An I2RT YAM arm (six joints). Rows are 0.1 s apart.
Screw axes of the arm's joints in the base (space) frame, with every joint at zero. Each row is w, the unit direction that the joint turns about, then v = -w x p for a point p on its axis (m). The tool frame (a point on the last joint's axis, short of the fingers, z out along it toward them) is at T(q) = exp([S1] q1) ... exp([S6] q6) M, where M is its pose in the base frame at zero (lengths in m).
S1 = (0, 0, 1, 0, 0, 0)
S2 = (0, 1, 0, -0.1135, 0, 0.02)
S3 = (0, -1, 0, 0.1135, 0, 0.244)
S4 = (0, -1, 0, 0.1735, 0, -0.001)
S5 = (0, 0, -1, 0, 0.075, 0)
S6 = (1, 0, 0, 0, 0.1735, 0)
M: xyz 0.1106 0 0.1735 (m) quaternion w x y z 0.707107 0 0.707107 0
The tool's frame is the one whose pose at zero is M.
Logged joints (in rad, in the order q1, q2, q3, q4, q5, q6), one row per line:
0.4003, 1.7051, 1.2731, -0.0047, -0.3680, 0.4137
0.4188, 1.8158, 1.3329, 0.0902, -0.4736, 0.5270
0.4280, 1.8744, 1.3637, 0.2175, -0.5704, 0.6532
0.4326, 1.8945, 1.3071, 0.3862, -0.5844, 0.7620
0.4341, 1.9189, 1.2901, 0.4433, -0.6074, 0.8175
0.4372, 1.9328, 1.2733, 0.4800, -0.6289, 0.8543
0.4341, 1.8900, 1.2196, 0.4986, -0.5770, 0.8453
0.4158, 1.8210, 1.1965, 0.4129, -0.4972, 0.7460
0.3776, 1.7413, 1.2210, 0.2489, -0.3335, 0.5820
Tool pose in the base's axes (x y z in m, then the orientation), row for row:
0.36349, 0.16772, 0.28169, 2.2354, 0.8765, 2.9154
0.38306, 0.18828, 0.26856, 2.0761, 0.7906, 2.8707
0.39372, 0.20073, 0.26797, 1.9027, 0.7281, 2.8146
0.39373, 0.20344, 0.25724, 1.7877, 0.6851, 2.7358
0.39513, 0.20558, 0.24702, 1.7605, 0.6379, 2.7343
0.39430, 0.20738, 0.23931, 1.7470, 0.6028, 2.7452
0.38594, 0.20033, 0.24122, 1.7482, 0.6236, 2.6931
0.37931, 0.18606, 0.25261, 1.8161, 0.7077, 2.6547
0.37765, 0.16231, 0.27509, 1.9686, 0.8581, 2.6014
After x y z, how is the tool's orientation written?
As angles about the fixed x, y, z axes (roll, pitch, yaw), in radians.
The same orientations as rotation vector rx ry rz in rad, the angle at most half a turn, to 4 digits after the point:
-0.2319, 2.0765, 0.8777
-0.2195, 2.0672, 1.0656
-0.2052, 2.0082, 1.2497
-0.1488, 1.9489, 1.3440
-0.1227, 1.9531, 1.4016
-0.1111, 1.9621, 1.4455
-0.0761, 1.9427, 1.3967
-0.0724, 1.9417, 1.2480
-0.0486, 1.9408, 0.9628

